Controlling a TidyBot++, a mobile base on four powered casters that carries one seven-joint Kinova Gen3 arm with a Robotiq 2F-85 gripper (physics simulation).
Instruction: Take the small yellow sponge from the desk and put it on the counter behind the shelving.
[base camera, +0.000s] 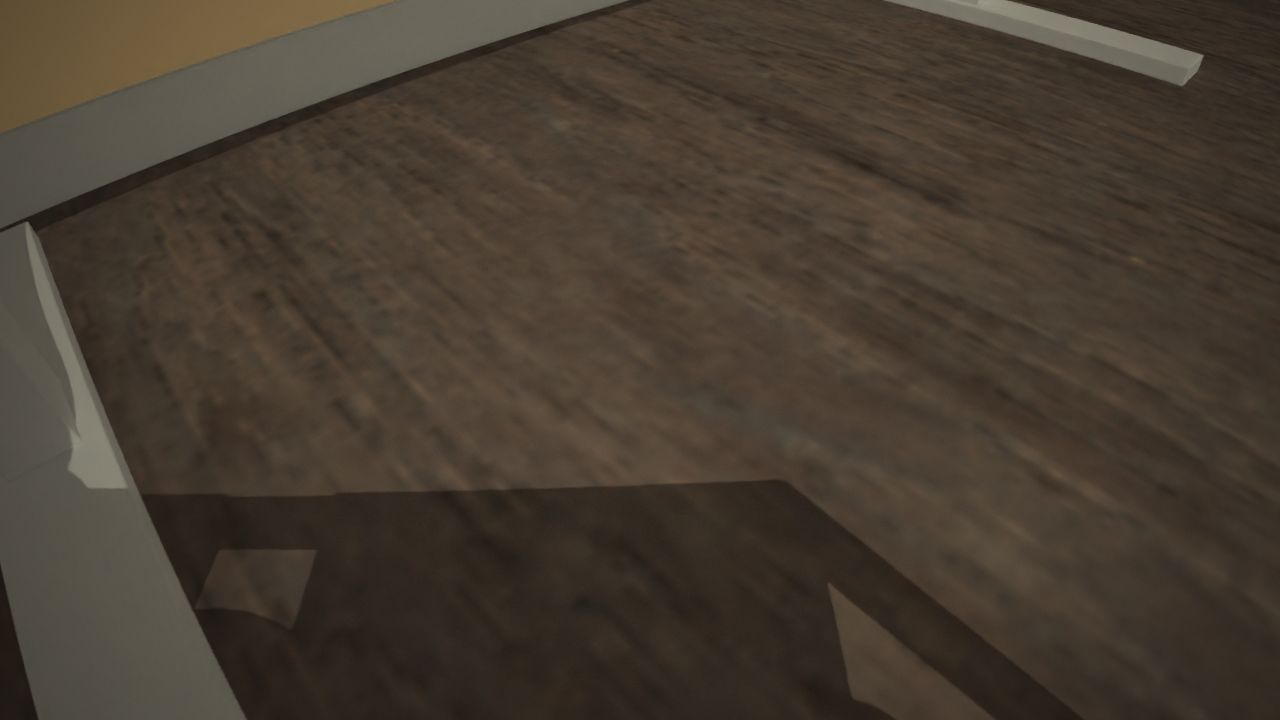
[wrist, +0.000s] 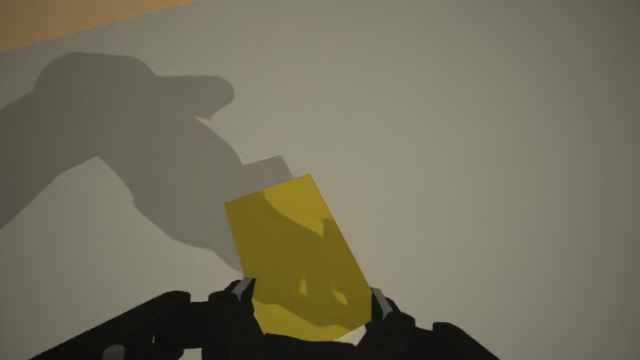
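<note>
The small yellow sponge lies on the pale grey desk top in the wrist view, at the lower middle, slightly turned relative to the fingers. My gripper is shut on the sponge, with one black finger against each of its long sides near the end closest to me. The far part of the sponge sticks out beyond the fingertips. Shadows of the arm and gripper fall across the desk and sponge. The sponge and gripper do not show in the base camera view. The counter and shelving cannot be made out.
In the base camera view, a pale grey beam runs along the left edge over the dark wood floor. A grey baseboard runs below the orange wall. A white bar lies at the upper right.
</note>
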